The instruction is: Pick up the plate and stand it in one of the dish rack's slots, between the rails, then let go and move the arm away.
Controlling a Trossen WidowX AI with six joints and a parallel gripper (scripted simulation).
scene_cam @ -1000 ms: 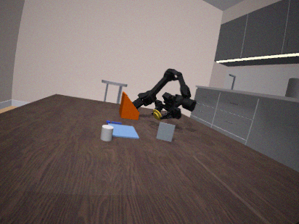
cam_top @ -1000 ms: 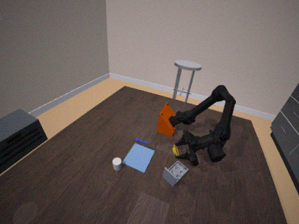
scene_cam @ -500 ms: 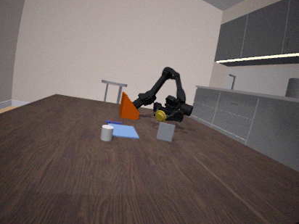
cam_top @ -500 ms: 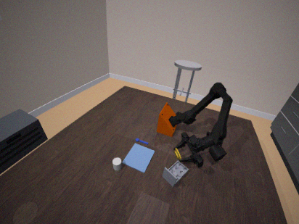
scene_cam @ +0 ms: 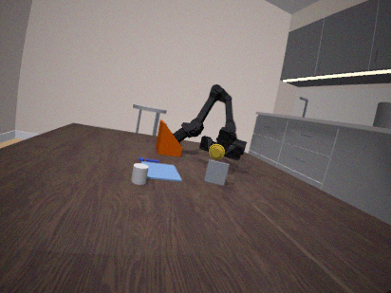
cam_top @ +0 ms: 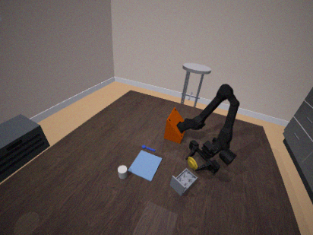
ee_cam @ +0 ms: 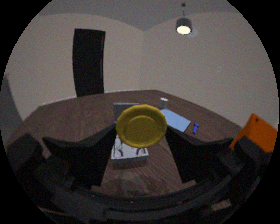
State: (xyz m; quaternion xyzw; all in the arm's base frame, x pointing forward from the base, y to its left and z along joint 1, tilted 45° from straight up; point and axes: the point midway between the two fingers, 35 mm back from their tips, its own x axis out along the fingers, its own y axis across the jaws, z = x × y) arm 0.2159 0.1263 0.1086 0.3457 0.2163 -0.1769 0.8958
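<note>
Right now my gripper tip is 6 cm above the grey dish rack and 5 cm short of it. Round my gripper tip: yellow plate (1 cm behind); blue mat (21 cm to the right, 9 cm below, 6 cm ahead); blue spoon (27 cm to the right, 8 cm below, 4 cm behind).
</note>
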